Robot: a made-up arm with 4 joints.
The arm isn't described. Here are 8 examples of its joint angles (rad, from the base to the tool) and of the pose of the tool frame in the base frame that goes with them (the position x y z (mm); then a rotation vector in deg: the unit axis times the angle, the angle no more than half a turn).
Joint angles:
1: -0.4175 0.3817 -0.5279 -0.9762
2: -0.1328 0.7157 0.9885 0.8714
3: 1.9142 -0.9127 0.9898 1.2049
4: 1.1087 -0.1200 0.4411 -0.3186
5: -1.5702 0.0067 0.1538 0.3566
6: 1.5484 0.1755 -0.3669 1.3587
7: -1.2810 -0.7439 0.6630 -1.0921
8: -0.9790 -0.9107 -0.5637 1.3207
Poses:
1: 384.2 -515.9 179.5 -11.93 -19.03 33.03
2: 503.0 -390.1 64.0 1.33 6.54 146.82
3: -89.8 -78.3 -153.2 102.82 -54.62 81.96
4: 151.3 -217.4 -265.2 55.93 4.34 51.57
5: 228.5 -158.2 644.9 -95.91 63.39 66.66
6: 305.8 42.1 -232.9 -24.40 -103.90 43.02
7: -95.9 -61.9 554.2 -55.85 26.36 -71.99
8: -85.2 -148.9 515.6 -121.64 71.27 85.27
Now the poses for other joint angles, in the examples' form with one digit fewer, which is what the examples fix.
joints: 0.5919 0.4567 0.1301 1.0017
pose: 416 -289 -148 -19.8 -74.4 104.9
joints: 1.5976 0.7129 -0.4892 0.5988
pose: 520 118 -112 14.0 -115.7 11.3
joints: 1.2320 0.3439 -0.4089 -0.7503
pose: 368 -37 -272 69.0 -42.4 17.8
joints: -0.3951 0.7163 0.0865 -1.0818
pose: 488 -449 126 -5.7 14.4 41.0
